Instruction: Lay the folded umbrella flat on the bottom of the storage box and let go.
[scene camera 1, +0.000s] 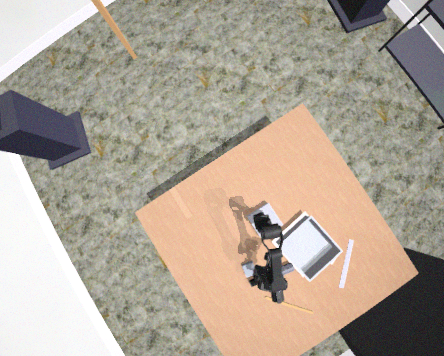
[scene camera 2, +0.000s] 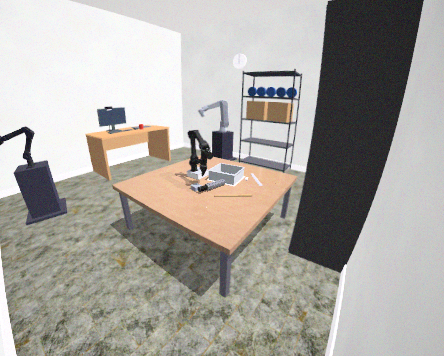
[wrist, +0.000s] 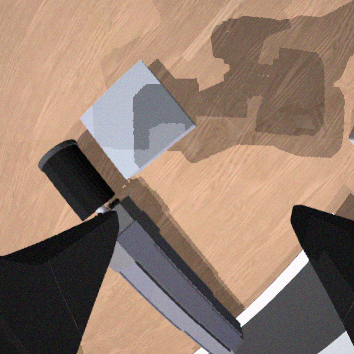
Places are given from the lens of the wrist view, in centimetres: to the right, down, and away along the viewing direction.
my gripper (wrist: 206, 217): 2, 2, 10
folded umbrella (wrist: 141, 255): -3, 7, 17
storage box (wrist: 302, 309): 12, 13, 17
grey-blue flat block (wrist: 136, 119): -3, -5, 16
The marked spots on the storage box and the folded umbrella are 16 cm apart.
